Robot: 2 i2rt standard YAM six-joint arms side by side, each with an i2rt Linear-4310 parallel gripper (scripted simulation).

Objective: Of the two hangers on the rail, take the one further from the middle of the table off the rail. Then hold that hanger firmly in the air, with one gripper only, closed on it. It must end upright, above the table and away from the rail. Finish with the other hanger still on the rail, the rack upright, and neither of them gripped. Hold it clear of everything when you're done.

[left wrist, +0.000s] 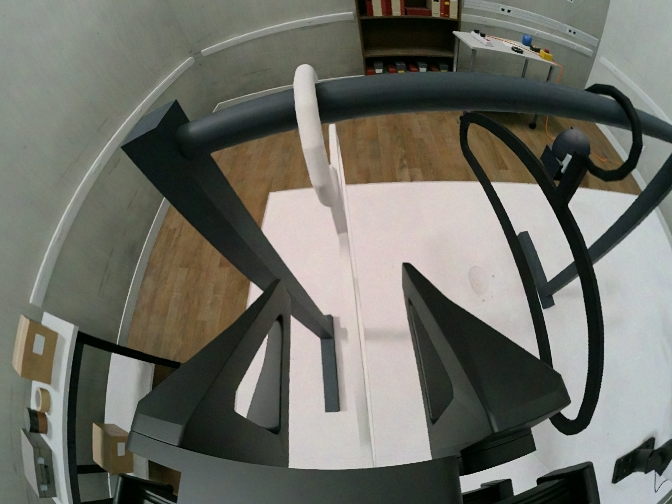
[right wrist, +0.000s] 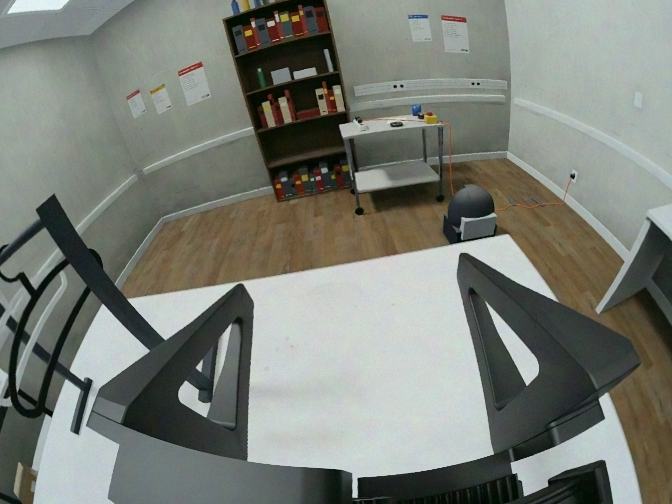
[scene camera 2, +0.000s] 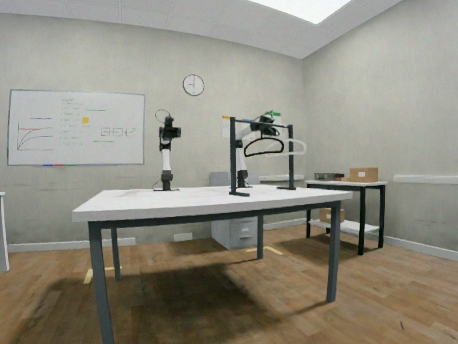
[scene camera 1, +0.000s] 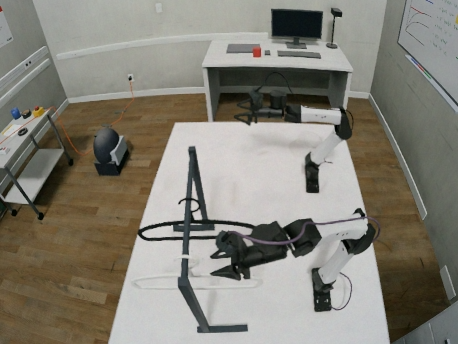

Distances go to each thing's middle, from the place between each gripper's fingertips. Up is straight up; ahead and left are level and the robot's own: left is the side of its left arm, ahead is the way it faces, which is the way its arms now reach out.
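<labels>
From my left hand, I find the black hanger [left wrist: 559, 197] 18 cm to the right, 9 cm ahead and 5 cm below. The white hanger [left wrist: 331, 192] is 1 cm to the left of my left hand, 7 cm ahead of it and 5 cm below it.
The white hanger is 76 cm to the left of my right hand, 8 cm ahead of it and 3 cm below it. As for the black hanger, my right hand is 57 cm to the right of it and 10 cm short of it, and 3 cm above it.
</labels>
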